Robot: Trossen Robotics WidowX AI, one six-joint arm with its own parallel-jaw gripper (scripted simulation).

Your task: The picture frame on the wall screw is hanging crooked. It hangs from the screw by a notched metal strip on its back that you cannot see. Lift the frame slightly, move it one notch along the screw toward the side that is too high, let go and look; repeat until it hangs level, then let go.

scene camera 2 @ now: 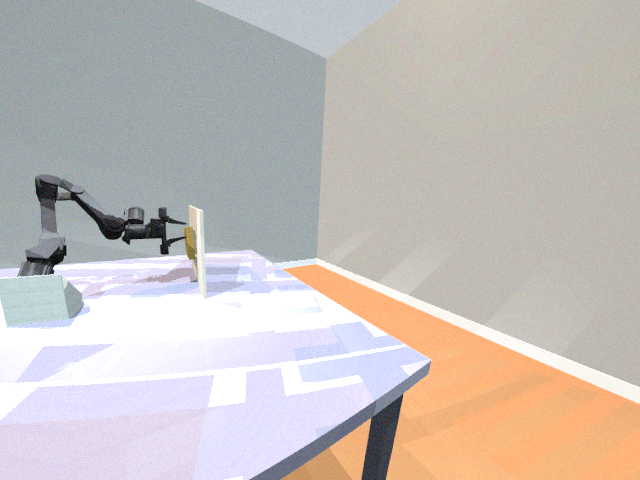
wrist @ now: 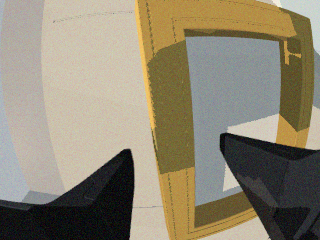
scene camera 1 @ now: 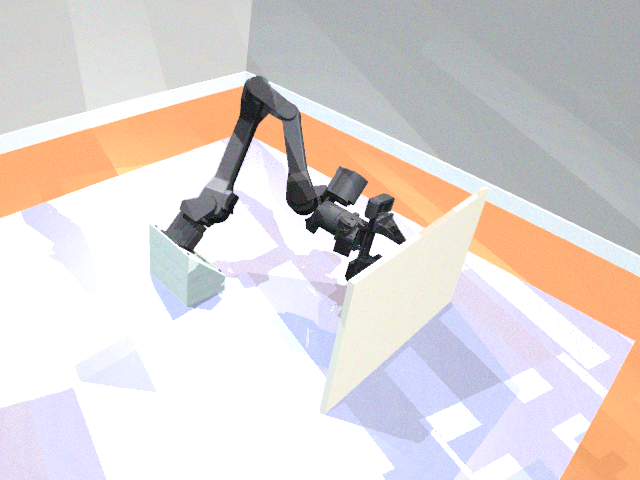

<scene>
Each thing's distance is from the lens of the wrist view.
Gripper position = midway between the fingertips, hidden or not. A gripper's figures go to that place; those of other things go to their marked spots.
my gripper (wrist: 177,148): 10 cm
picture frame (wrist: 204,75): 11 cm
cream wall panel (wrist: 93,82): 12 cm
</scene>
